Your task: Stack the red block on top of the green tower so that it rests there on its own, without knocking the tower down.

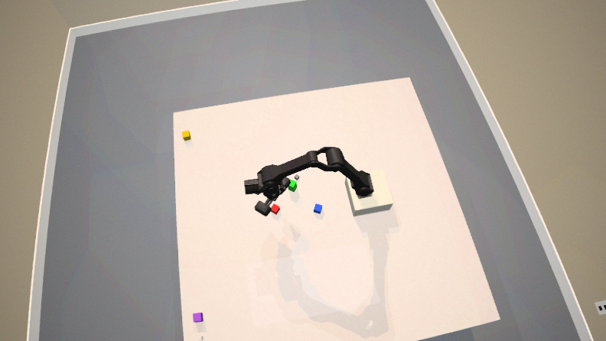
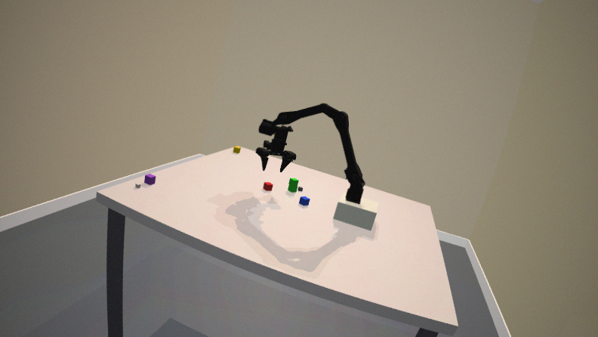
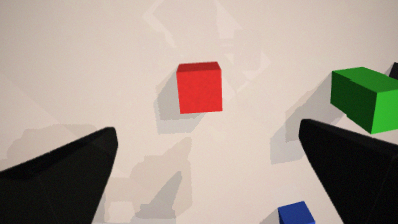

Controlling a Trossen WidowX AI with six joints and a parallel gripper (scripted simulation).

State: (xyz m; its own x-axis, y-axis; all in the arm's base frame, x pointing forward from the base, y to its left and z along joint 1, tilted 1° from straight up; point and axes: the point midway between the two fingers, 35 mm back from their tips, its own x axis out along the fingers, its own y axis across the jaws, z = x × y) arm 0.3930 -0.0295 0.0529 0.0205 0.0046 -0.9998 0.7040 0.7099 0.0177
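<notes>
Now: the red block 8 cm below my gripper tip. Also, from my gripper tip: grey cube 14 cm to the right, 13 cm behind, 8 cm below; then purple block 40 cm to the left, 40 cm ahead, 7 cm below; then blue block 19 cm behind, 8 cm below, 4 cm to the left.
</notes>
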